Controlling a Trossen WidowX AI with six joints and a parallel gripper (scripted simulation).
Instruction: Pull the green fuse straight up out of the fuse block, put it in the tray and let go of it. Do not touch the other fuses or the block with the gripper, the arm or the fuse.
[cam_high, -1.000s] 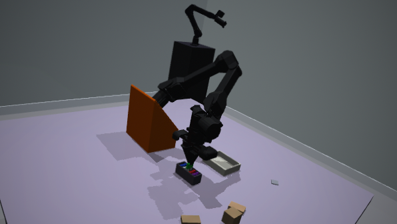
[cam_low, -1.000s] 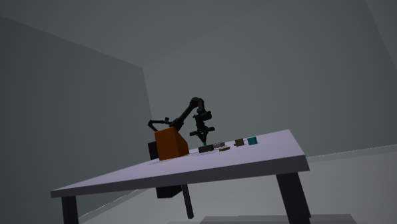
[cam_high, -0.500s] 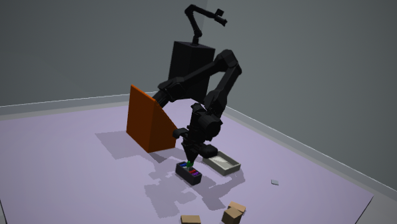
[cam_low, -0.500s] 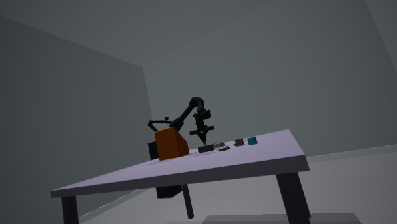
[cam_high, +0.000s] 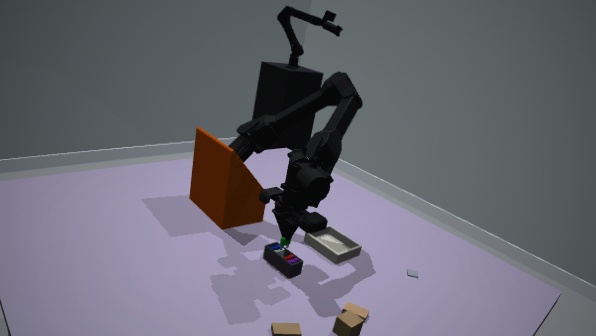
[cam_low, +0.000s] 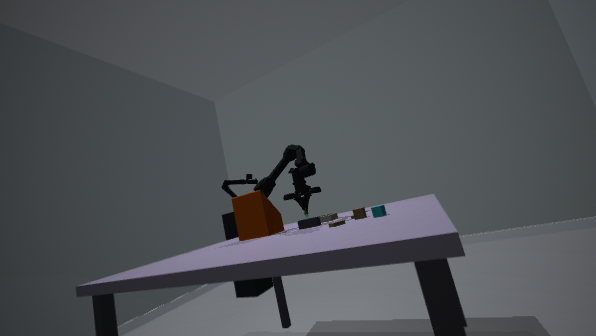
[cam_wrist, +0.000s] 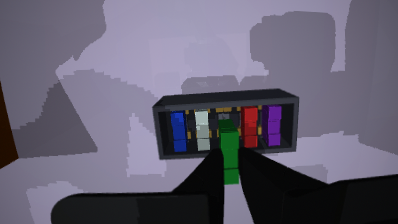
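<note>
Now: gripper tip 50 mm above the white fuse and 10 mm past it. The rest, counted from my gripper tip: red fuse 50 mm below, 20 mm ahead; green fuse 10 mm below; purple fuse 50 mm below, 40 mm ahead.
</note>
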